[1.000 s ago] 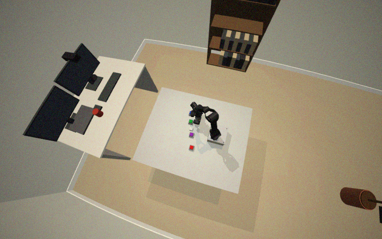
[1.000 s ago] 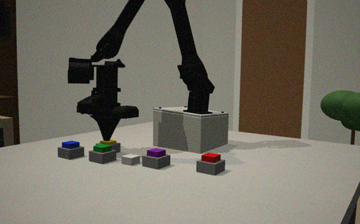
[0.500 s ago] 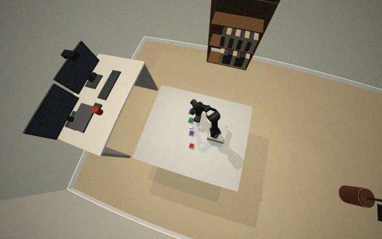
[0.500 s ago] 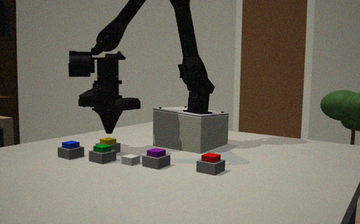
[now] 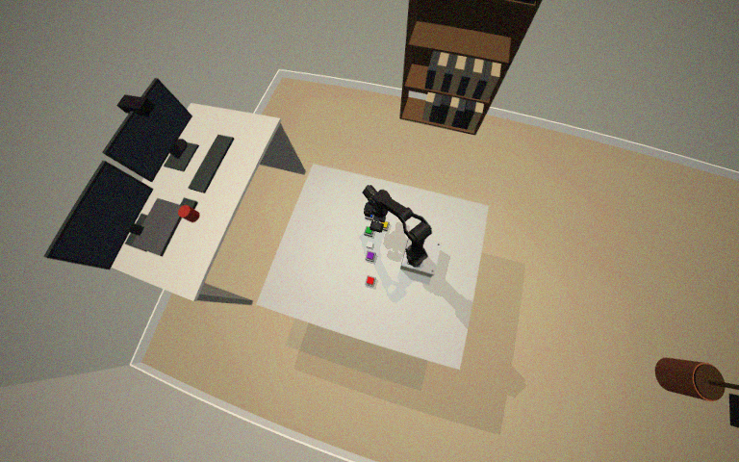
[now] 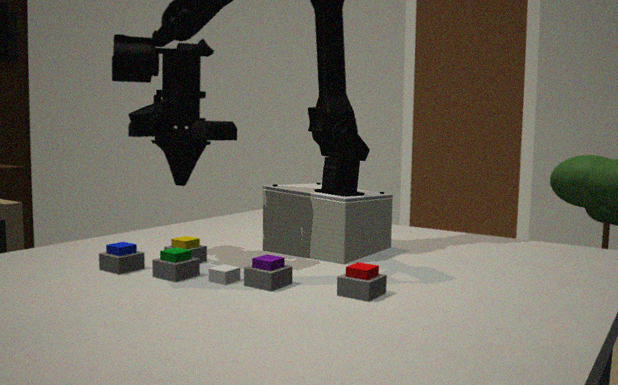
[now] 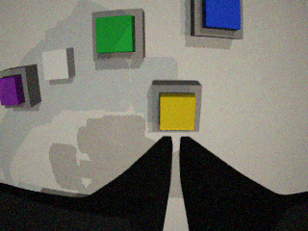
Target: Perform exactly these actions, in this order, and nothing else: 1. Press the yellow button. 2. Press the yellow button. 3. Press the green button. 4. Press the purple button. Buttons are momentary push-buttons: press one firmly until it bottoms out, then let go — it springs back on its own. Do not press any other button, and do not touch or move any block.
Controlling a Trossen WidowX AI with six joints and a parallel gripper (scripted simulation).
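My gripper tip is now 5 cm short of the green button, 5 cm to the right of it and 9 cm above it. Round my gripper tip: yellow button 2 cm behind, 1 cm to the right, 9 cm below; blue button 8 cm ahead, 4 cm to the right, 9 cm below; small white block 3 cm ahead, 12 cm to the left, 12 cm below.
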